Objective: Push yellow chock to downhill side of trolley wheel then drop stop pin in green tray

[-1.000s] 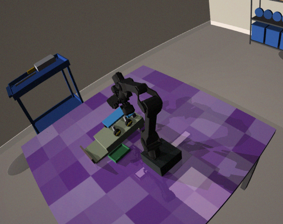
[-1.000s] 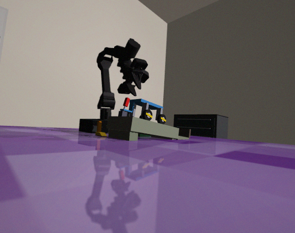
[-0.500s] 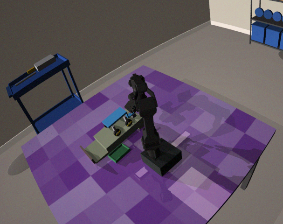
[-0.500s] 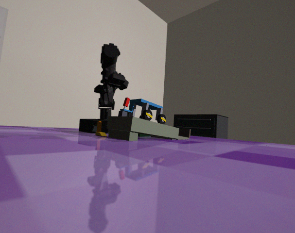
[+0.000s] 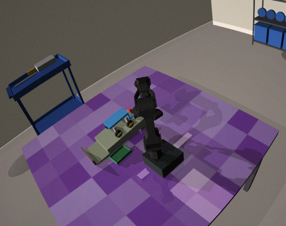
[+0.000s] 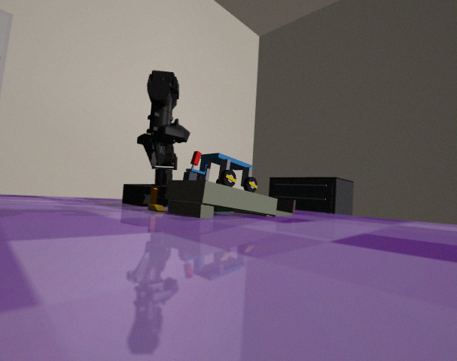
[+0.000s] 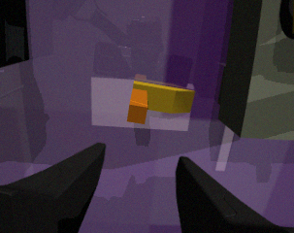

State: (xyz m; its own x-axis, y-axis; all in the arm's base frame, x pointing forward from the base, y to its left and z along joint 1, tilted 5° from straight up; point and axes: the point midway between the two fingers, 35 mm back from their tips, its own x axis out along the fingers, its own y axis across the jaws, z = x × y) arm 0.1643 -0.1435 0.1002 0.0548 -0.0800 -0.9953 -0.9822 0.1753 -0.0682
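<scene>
My gripper tip is 10 cm above the yellow chock and 2 cm short of it. The rest, counted from my gripper tip: green tray (24 cm to the left, 13 cm below, 4 cm ahead); then red-headed stop pin (13 cm ahead, 2 cm to the left); then blue trolley (16 cm ahead, 12 cm to the left, 2 cm below).
</scene>
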